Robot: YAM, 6 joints.
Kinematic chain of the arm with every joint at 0, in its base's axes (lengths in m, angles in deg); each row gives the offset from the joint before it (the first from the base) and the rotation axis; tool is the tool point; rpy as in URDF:
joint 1: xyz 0 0 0.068 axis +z
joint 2: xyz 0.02 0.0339 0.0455 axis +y
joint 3: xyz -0.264 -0.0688 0 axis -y
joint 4: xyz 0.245 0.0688 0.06 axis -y
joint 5: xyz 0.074 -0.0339 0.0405 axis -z
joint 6: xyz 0.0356 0 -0.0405 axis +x
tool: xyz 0 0 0 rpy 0 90 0
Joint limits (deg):
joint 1: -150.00..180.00
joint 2: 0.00..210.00
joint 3: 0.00..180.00
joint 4: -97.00..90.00
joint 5: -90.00..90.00
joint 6: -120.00..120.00
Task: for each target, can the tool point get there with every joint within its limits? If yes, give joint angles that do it. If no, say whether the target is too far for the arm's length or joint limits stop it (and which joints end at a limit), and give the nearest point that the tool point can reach.
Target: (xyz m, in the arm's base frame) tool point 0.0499 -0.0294 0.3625
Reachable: yes | joints -34.83 18.56 49.47 -37.41 -7.12 -13.30
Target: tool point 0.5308 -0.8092 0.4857
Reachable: no: too far | nearest point 0.3305 -0.5038 0.3423 | short by 0.392 m
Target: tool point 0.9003 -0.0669 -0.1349
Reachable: no: too far | nearest point 0.6207 -0.0461 -0.0560 | short by 0.291 m
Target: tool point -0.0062 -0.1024 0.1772
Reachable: yes | joints -108.55 31.24 19.49 -45.54 -48.58 -14.07
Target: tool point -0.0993 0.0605 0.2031
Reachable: yes | joints 132.67 59.83 34.21 -78.82 -63.94 89.85
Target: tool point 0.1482 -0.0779 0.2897
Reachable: yes | joints -16.03 45.37 36.47 -14.06 72.38 42.73
